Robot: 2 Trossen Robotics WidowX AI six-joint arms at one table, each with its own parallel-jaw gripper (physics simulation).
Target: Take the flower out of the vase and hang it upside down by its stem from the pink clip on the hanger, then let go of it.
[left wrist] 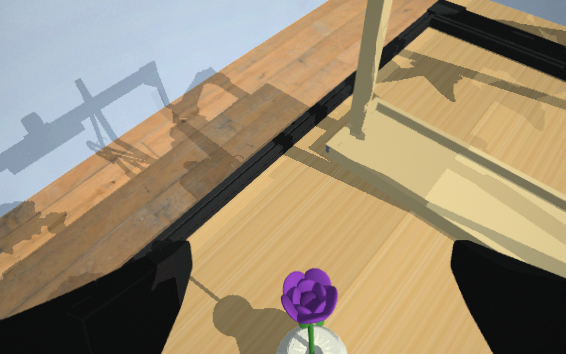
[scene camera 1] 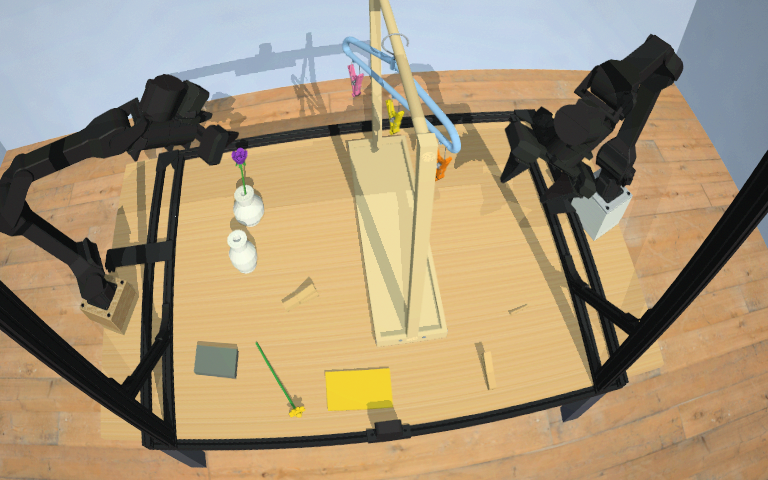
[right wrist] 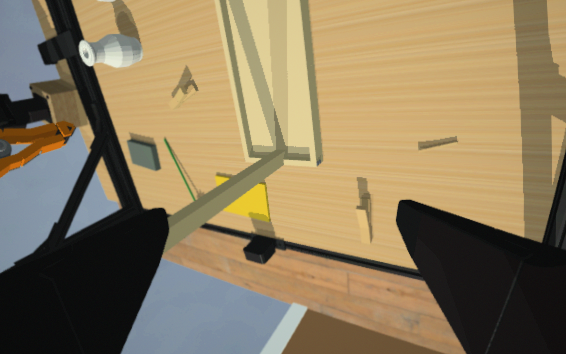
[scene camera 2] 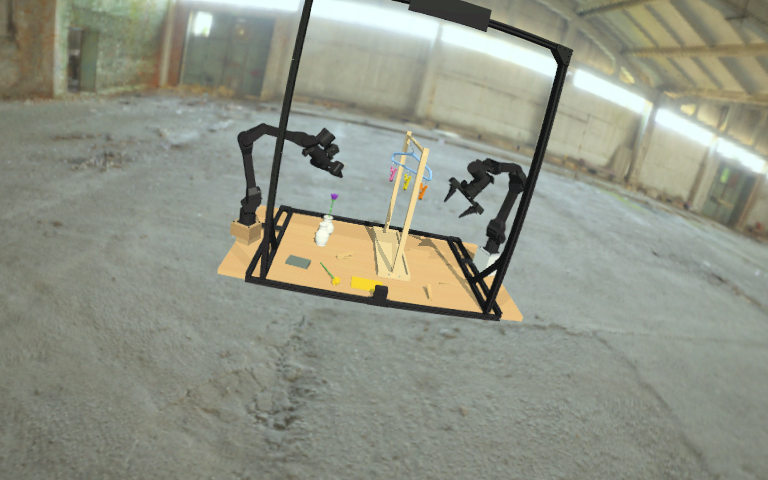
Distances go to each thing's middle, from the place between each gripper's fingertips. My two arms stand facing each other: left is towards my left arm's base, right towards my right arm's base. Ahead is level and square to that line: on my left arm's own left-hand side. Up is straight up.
Labels:
Right now my left hand is 19 cm above the purple flower (left wrist: 308, 298), 1 cm to the left of it and 1 cm short of it. From my left hand the other things lie so: grey block (scene camera 1: 211, 361): 34 cm behind, 29 cm below, 11 cm to the left; wooden stand base (scene camera 1: 386, 195): 30 cm to the right, 29 cm below, 11 cm behind; orange clip (right wrist: 45, 138): 34 cm to the right, 23 cm behind, 6 cm above.
My right gripper is now 50 mm short of the orange clip, 130 mm to the right of it and 50 mm below it. From my right hand the other things lie so: wooden stand base: 170 mm ahead, 170 mm to the left, 300 mm below; then yellow pad (scene camera 1: 363, 389): 160 mm behind, 310 mm to the left, 300 mm below; then purple flower: 290 mm ahead, 450 mm to the left, 200 mm below.

